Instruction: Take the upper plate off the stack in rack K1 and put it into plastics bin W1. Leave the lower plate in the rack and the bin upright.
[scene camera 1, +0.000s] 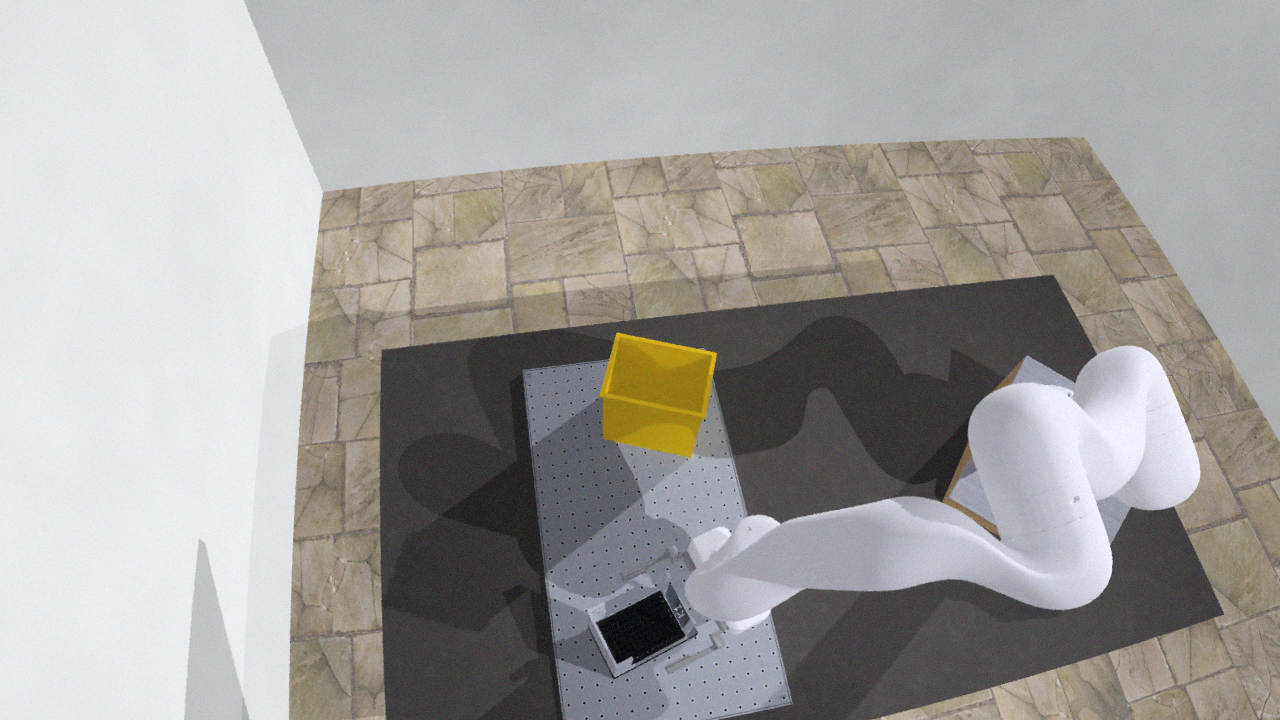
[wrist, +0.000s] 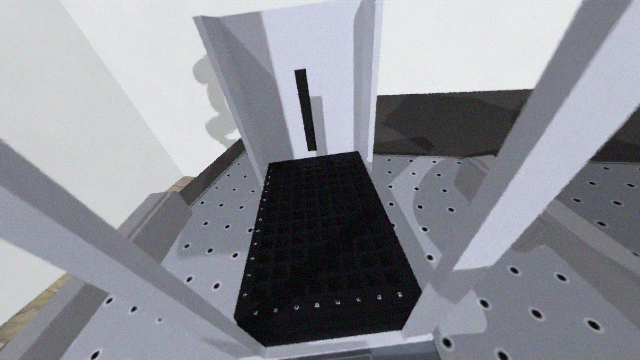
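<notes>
Rack K1 (scene camera 1: 604, 646) (wrist: 325, 30) stands upright at the lower part of the perforated board, with tall corner posts and a slotted back panel. A black plate stack (scene camera 1: 640, 629) (wrist: 325, 240) sits inside it, level, with small white marks along its top edges. The seam between the upper and lower plates cannot be made out. My gripper (scene camera 1: 646, 622) (wrist: 320, 212) is open, with its fingers spread wide on either side of the rack and a gap to each side. The yellow plastics bin W1 (scene camera 1: 653, 431) stands upright at the board's far end; no plate shows in its visible interior.
The perforated board (scene camera 1: 581, 483) (wrist: 530, 285) lies on a dark mat (scene camera 1: 438, 385) (wrist: 450, 120). The bin stands well apart from the rack. My arm (scene camera 1: 895, 546) reaches in from the right. The rack's tall posts rise close between my fingers. Pale walls stand beyond the tiled floor (scene camera 1: 460, 273).
</notes>
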